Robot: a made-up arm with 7 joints.
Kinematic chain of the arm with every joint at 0, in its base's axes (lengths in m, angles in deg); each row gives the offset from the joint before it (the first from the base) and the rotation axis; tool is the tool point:
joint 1: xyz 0 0 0 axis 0 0.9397 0.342
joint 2: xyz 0 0 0 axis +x
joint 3: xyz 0 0 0 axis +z
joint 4: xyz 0.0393 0 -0.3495 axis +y
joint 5: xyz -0.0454 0 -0.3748 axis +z
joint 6: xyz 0 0 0 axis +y
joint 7: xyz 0 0 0 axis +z
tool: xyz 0 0 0
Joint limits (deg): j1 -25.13..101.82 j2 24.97..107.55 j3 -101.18..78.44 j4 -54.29..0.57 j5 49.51..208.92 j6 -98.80..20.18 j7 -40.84..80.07
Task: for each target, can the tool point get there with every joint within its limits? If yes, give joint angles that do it. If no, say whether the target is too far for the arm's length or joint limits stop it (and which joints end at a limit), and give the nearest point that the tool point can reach.
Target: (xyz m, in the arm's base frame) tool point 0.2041 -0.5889 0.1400
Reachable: no: joint limits stop it (at a limit: joint 1, joint 2, joint 3, joint 4) | nearest point -0.6039 -0.3067 0.0897 | short by 0.857 m
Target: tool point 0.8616 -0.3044 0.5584
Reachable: no: too far | nearest point 0.2679 0.5149 0.3603 | short by 1.031 m
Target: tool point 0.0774 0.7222 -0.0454
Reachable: yes | joints 8.46 83.57 22.25 -20.61 84.93 -82.75 66.68
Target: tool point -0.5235 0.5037 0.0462
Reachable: yes | joints 89.56 61.86 6.55 -20.13 172.13 -24.90 33.85
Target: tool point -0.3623 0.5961 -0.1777
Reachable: yes | joints 66.66 64.21 6.82 -31.82 188.95 0.37 49.59
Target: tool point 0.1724 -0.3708 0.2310
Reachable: no: joint limits stop it (at a limit: joint 1, joint 2, joint 3, joint 4) | nearest point -0.6039 -0.3067 0.0897 | short by 0.792 m
